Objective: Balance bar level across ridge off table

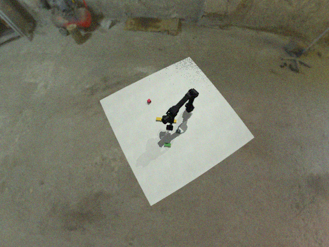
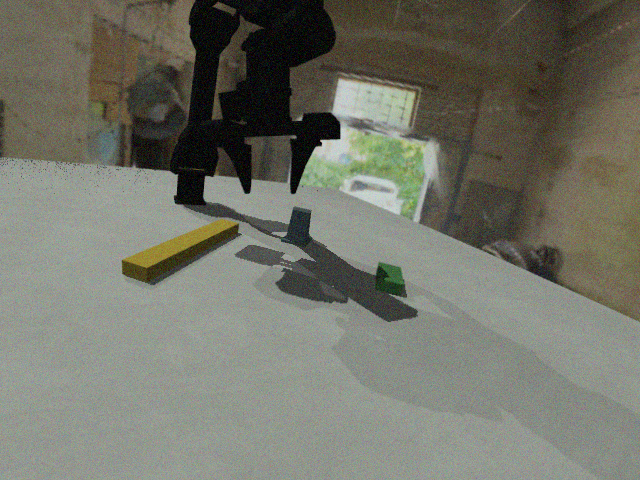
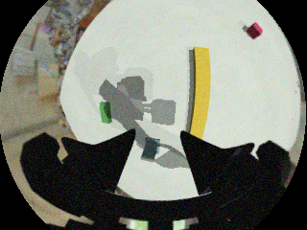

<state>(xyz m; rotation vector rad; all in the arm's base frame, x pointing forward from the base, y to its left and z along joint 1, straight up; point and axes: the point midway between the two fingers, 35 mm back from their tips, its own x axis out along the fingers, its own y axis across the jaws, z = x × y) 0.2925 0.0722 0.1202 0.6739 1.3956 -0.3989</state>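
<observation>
Now: gripper tip 100 mm to the left of the yellow bar, 80 mm above it and 10 mm past it. The rest, counted from my gripper tip: green block (140 mm to the left, 110 mm ahead, 80 mm below); then small red cube (390 mm to the right, 70 mm below, 40 mm ahead).
</observation>
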